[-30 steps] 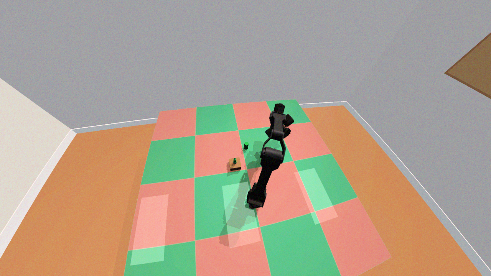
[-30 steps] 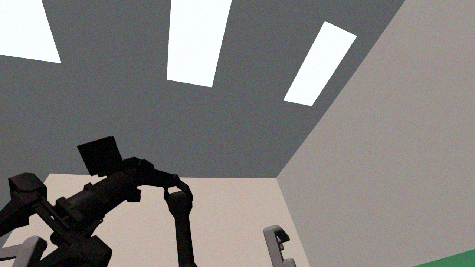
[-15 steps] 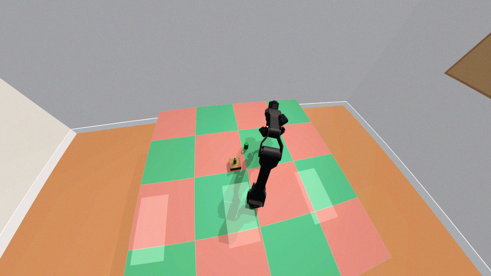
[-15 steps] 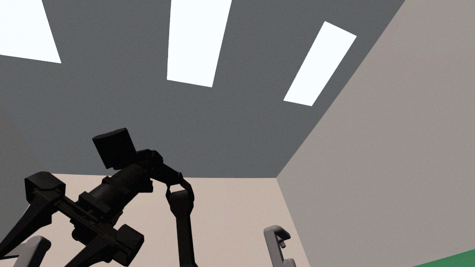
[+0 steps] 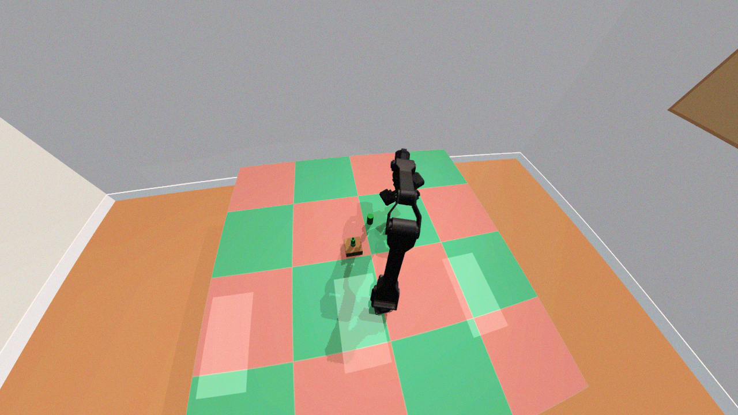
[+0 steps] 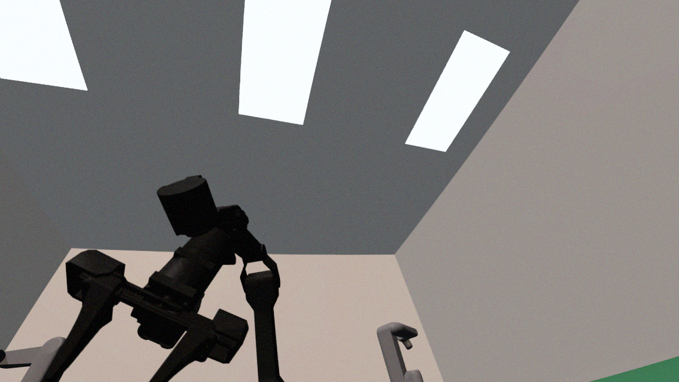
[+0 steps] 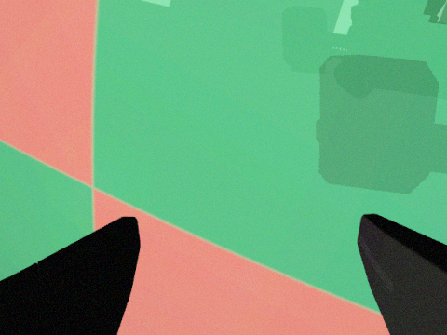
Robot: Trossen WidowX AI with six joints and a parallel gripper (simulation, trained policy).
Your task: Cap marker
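Right now the green cap is 5 cm behind my gripper tip, 16 cm to the left of it and 7 cm below it. Also, from my gripper tip: green marker 17 cm behind, 26 cm to the left, 3 cm below; brown holder block 17 cm behind, 26 cm to the left, 8 cm below.
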